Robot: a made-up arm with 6 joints. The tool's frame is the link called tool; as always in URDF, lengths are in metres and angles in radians. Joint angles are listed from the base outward.
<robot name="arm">
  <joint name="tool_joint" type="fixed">
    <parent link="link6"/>
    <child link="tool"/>
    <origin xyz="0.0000 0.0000 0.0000" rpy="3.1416 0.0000 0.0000"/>
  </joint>
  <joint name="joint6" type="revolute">
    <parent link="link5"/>
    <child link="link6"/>
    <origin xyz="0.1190 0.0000 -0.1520" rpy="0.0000 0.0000 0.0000"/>
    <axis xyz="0 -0.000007 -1"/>
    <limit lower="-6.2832" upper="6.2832"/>
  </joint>
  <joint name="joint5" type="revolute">
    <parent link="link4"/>
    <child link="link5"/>
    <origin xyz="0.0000 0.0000 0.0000" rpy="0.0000 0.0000 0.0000"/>
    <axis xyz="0 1 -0.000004"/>
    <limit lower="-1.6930" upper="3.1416"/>
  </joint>
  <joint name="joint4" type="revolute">
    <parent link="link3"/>
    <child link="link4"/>
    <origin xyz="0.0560 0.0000 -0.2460" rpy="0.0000 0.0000 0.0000"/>
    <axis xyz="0 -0.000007 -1"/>
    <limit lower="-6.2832" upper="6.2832"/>
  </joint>
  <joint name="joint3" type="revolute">
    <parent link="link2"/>
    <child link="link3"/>
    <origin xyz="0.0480 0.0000 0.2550" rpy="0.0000 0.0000 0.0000"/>
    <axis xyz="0 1 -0.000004"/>
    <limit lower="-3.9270" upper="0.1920"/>
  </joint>
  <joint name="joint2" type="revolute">
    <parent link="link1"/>
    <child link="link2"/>
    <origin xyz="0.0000 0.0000 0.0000" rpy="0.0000 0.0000 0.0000"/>
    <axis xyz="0 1 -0.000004"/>
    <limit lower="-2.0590" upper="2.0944"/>
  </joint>
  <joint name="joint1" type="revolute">
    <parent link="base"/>
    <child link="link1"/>
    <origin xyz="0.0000 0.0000 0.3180" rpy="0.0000 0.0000 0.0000"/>
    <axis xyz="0 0 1"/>
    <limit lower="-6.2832" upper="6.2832"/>
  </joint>
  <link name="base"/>
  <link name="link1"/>
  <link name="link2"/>
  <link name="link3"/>
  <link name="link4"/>
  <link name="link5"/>
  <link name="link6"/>
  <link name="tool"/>
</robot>
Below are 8 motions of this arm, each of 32 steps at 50 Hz.
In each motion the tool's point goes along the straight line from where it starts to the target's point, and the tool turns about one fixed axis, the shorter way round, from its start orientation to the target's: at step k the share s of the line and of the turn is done. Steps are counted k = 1, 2, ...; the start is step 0. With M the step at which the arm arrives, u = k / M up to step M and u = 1 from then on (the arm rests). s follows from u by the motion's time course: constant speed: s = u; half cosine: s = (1 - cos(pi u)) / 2; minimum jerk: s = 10 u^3 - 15 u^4 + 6 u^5.
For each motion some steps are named. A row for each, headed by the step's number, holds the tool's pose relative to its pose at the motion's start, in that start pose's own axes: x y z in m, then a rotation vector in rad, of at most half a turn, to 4 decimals.
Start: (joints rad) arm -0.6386 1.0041 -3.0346 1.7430 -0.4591 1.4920
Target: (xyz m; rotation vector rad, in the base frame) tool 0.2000 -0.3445 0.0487 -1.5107 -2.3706 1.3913
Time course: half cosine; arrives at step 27
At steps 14, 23, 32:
14: 0.2231 -0.0985 -0.1669 0.3662 0.6683 -0.4798
23: 0.3993 -0.1762 -0.2987 0.6554 1.1961 -0.8586
32: 0.4217 -0.1861 -0.3155 0.6922 1.2632 -0.9068

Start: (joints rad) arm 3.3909 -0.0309 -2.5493 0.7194 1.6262 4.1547
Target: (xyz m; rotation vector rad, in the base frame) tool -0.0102 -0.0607 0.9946 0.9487 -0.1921 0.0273
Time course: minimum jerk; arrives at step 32
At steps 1, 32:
1: 0.0000 0.0000 -0.0001 -0.0003 0.0001 0.0001
32: 0.1491 0.0659 -0.2562 -1.0531 0.3582 0.3535

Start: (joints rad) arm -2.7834 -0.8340 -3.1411 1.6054 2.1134 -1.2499
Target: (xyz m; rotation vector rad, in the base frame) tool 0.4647 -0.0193 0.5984 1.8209 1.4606 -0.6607
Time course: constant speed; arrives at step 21
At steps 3, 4, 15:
3: 0.0080 -0.0057 0.0004 0.0159 0.0419 -0.1064
4: 0.0107 -0.0076 0.0005 0.0212 0.0558 -0.1419
15: 0.0402 -0.0286 0.0019 0.0796 0.2093 -0.5320

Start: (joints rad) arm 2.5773 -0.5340 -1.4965 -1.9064 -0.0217 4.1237
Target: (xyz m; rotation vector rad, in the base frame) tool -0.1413 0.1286 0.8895 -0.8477 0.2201 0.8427
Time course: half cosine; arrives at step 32
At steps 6, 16, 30, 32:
6: 0.0021 -0.0180 -0.0005 0.0531 0.0326 -0.0337
16: 0.0125 -0.1066 -0.0031 0.3150 0.1934 -0.1999
30: 0.0248 -0.2112 -0.0062 0.6240 0.3831 -0.3960
32: 0.0251 -0.2132 -0.0063 0.6301 0.3868 -0.3999

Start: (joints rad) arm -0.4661 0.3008 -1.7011 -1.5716 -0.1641 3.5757
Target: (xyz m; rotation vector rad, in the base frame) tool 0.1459 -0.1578 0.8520 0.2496 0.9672 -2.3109
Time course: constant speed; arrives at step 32
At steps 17, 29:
17: 0.0185 -0.1595 -0.2021 0.6975 0.3100 -0.1453
29: 0.0315 -0.2721 -0.3447 1.1898 0.5289 -0.2478

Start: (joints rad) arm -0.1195 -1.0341 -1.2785 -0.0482 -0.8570 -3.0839
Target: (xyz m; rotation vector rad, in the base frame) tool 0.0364 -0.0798 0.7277 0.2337 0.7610 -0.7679
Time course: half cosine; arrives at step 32
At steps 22, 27, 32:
22: 0.1667 -0.0663 -0.0986 0.1725 0.6262 -0.5202
27: 0.2017 -0.0802 -0.1193 0.2087 0.7575 -0.6294
32: 0.2143 -0.0852 -0.1268 0.2218 0.8051 -0.6689

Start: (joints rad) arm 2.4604 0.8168 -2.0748 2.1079 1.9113 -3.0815
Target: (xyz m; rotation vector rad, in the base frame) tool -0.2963 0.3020 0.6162 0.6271 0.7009 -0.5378
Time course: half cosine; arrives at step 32
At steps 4, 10, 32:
4: 0.0081 0.0056 -0.0031 -0.0156 0.0279 -0.0256
10: 0.0472 0.0327 -0.0180 -0.0909 0.1630 -0.1494
32: 0.2122 0.1470 -0.0808 -0.4091 0.7336 -0.6724

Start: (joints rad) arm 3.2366 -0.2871 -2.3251 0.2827 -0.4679 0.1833
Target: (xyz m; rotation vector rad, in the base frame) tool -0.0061 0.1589 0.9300 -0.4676 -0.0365 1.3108
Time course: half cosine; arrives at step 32
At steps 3, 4, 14, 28, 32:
3: 0.0001 0.0027 -0.0005 -0.0063 0.0009 0.0172
4: 0.0002 0.0047 -0.0009 -0.0112 0.0015 0.0303
14: 0.0020 0.0497 -0.0099 -0.1182 0.0161 0.3208
28: 0.0047 0.1188 -0.0236 -0.2826 0.0384 0.7669
32: 0.0049 0.1236 -0.0245 -0.2938 0.0399 0.7972

